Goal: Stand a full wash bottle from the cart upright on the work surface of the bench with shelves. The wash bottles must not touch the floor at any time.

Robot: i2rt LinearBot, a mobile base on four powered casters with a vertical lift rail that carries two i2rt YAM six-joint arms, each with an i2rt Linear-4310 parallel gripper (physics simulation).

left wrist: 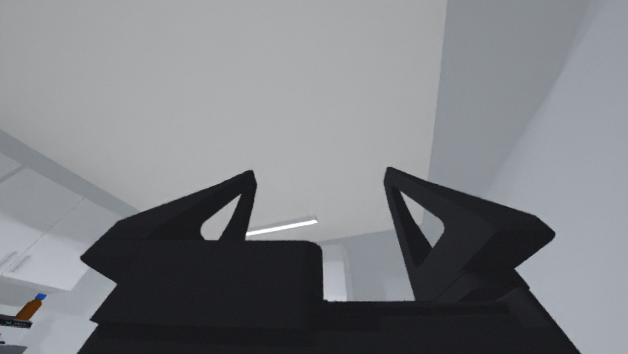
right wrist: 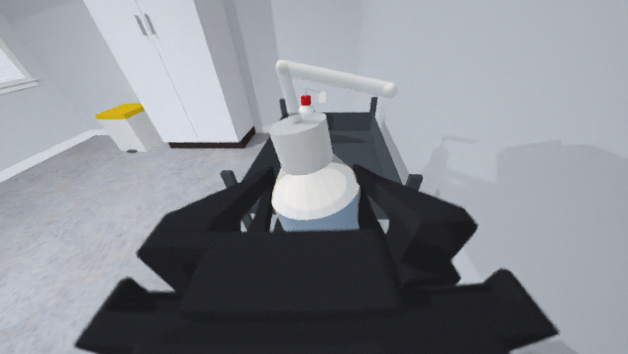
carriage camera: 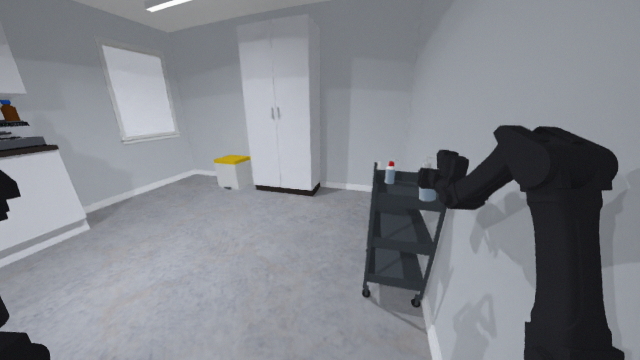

Scene:
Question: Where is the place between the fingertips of the right gripper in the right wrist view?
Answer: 313, 172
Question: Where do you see a dark three-tier cart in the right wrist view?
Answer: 356, 138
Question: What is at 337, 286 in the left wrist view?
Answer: A tall white cupboard.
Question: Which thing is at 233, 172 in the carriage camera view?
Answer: A yellow-lidded white bin.

